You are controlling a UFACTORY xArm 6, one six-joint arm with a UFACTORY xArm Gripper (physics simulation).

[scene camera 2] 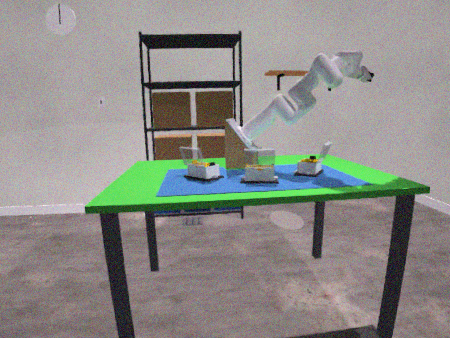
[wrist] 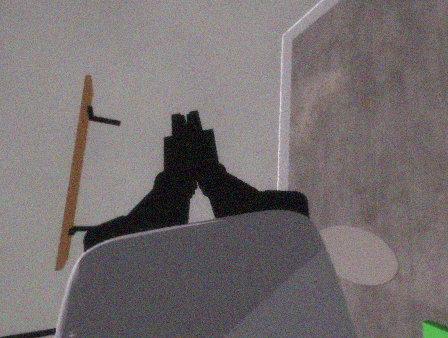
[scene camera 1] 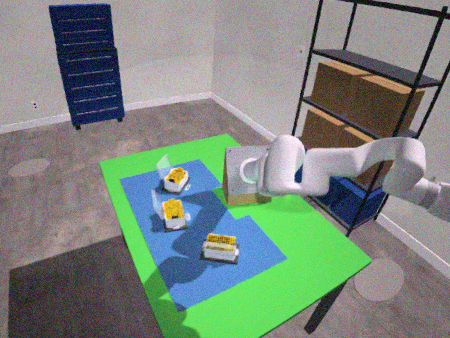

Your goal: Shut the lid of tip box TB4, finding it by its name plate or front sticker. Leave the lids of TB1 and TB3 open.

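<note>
The wrist view takes in the gripper [wrist: 189,128], while scene camera 1 shows a tip box [scene camera 1: 204,256].
</note>
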